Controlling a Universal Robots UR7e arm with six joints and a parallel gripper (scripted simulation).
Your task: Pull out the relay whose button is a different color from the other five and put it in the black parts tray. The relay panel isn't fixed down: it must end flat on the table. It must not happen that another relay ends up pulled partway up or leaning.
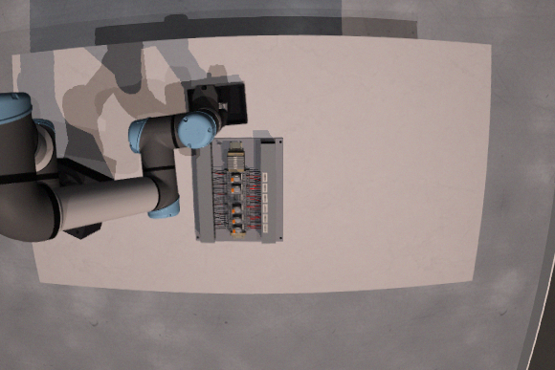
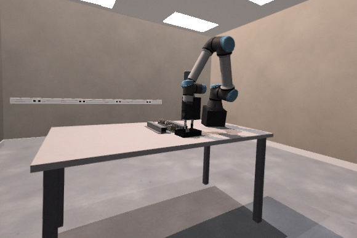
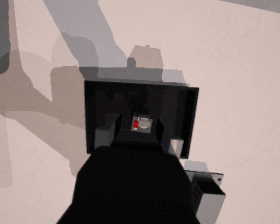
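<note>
Right now the black parts tray is 50 mm below my hand. Also, from my hand: relay panel: 260 mm to the right, 40 mm below.
</note>
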